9 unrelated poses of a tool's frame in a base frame.
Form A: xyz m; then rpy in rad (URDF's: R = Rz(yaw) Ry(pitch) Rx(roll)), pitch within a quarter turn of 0, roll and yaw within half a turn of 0.
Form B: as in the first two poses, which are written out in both.
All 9 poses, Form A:
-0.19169, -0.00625, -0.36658, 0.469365, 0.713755, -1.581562
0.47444, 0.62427, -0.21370, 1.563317, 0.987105, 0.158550
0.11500, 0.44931, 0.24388, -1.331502, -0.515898, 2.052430
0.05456, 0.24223, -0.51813, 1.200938, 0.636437, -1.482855
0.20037, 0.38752, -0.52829, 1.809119, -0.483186, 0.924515
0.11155, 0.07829, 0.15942, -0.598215, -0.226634, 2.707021
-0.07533, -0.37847, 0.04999, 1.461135, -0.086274, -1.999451
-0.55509, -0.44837, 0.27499, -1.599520, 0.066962, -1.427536
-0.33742, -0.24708, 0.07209, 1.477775, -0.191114, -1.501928
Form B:
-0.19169, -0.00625, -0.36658, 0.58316, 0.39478, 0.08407, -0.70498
0.47444, 0.62427, -0.21370, 0.64951, 0.59181, 0.38432, -0.28320
0.11500, 0.44931, 0.24388, 0.52872, -0.13779, -0.61476, 0.56881
0.05456, 0.24223, -0.51813, 0.45855, 0.57013, -0.17205, -0.65961
0.20037, 0.38752, -0.52829, 0.45322, 0.74915, 0.20807, 0.43597
0.11155, 0.07829, 0.15942, 0.23722, 0.04240, -0.30919, 0.91996
-0.07533, -0.37847, 0.04999, 0.42642, 0.33334, -0.57825, -0.61048
-0.55509, -0.44837, 0.27499, 0.54219, -0.52655, 0.48690, -0.43783
-0.33742, -0.24708, 0.07209, 0.58177, 0.44195, -0.50900, -0.45513

